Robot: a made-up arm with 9 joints. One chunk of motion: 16 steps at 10 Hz.
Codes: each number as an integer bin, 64 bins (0 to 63) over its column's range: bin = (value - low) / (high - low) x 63, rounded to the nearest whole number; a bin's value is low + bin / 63 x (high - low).
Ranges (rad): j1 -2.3..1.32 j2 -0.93..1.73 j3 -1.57..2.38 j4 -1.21..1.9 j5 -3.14..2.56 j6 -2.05..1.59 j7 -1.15..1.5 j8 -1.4..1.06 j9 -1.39..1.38
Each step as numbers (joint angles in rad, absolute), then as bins.
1 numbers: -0.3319 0.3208 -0.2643 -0.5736 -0.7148 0.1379 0.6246 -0.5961 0.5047
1 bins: 34 30 21 13 27 38 42 21 43
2 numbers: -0.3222 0.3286 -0.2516 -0.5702 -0.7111 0.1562 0.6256 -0.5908 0.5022
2 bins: 34 30 21 13 27 38 42 21 43
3 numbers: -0.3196 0.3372 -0.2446 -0.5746 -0.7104 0.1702 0.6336 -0.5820 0.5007
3 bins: 34 30 21 13 27 38 42 21 43
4 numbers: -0.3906 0.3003 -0.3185 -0.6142 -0.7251 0.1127 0.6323 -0.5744 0.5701
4 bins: 33 29 20 12 27 37 42 21 45
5 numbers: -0.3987 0.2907 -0.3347 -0.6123 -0.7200 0.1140 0.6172 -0.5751 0.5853
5 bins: 33 29 20 12 27 37 42 21 45
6 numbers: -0.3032 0.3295 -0.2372 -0.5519 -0.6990 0.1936 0.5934 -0.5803 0.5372
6 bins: 35 30 21 13 27 39 41 21 44
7 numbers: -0.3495 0.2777 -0.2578 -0.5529 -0.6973 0.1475 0.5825 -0.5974 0.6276
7 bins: 34 29 21 13 27 38 41 21 46
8 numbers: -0.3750 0.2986 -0.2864 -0.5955 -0.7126 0.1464 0.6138 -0.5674 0.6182
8 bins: 34 29 20 12 27 38 42 21 46
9 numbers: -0.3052 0.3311 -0.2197 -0.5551 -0.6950 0.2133 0.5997 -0.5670 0.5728
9 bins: 35 30 22 13 27 39 42 21 45
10 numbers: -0.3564 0.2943 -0.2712 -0.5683 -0.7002 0.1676 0.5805 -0.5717 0.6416
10 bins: 34 29 21 13 27 38 41 21 46
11 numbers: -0.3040 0.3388 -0.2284 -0.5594 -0.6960 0.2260 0.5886 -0.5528 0.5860
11 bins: 35 30 21 13 27 39 41 22 45
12 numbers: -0.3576 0.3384 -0.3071 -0.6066 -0.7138 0.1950 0.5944 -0.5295 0.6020
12 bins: 34 30 20 12 27 39 41 22 45
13 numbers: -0.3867 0.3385 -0.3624 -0.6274 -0.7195 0.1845 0.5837 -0.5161 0.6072
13 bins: 33 30 19 12 27 39 41 23 45
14 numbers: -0.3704 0.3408 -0.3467 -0.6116 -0.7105 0.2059 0.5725 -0.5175 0.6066
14 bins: 34 30 20 12 27 39 41 23 45
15 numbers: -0.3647 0.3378 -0.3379 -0.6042 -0.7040 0.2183 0.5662 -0.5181 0.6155
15 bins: 34 30 20 12 27 39 41 23 46
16 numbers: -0.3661 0.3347 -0.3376 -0.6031 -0.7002 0.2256 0.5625 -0.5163 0.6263
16 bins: 34 30 20 12 27 39 41 23 46
